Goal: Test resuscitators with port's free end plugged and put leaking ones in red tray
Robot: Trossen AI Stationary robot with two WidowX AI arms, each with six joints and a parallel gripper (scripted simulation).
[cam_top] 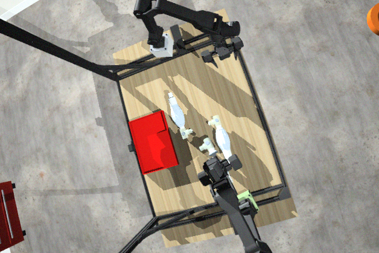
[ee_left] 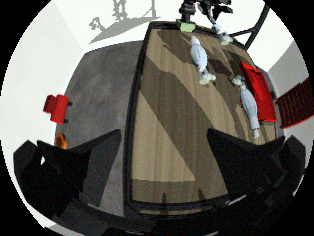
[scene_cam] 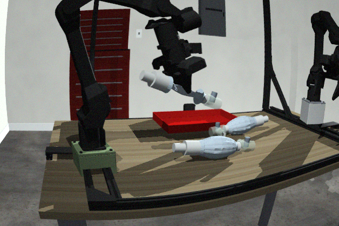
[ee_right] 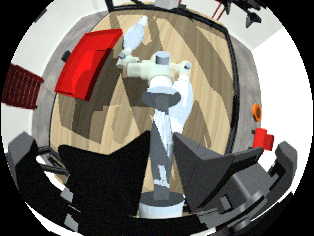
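The red tray is 30 cm behind my right hand, 25 cm to the left of it and 21 cm below it.
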